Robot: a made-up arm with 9 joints.
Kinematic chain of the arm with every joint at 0, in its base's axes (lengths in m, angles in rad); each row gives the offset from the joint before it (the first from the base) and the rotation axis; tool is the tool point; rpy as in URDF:
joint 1: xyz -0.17 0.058 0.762 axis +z
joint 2: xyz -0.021 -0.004 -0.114 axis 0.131 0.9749 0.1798
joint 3: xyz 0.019 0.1 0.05 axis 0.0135 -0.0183 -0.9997
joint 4: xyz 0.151 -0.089 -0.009 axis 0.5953 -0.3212 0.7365
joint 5: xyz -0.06 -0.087 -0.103 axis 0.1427 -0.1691 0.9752
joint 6: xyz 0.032 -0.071 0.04 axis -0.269 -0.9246 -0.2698
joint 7: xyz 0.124 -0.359 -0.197 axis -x
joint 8: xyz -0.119 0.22 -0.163 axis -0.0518 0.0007 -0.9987
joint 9: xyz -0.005 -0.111 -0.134 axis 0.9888 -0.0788 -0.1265
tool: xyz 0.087 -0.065 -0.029 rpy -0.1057 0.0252 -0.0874
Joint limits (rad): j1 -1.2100..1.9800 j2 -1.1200..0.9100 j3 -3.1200..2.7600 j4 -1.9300..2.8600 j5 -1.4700..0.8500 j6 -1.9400..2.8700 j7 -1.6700..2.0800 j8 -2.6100..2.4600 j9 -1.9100..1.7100
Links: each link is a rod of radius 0.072 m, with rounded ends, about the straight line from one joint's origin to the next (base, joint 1, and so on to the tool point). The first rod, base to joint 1, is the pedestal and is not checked.
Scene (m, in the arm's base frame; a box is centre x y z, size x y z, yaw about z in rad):
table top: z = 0
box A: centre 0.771 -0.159 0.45 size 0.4 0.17 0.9 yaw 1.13
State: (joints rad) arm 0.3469 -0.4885 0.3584 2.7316 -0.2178 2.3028 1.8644 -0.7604 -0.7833
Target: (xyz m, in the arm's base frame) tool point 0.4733 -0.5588 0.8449
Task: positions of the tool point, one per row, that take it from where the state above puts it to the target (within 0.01 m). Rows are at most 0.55 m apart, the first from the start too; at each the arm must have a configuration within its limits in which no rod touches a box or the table.
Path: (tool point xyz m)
1: 0.6743 0.1328 1.1905
2: 0.3681 -0.1352 1.4958
3: 0.4799 -0.3037 1.3127
4: 0.5136 -0.4539 1.0868
5: 0.4733 -0.5588 0.8450

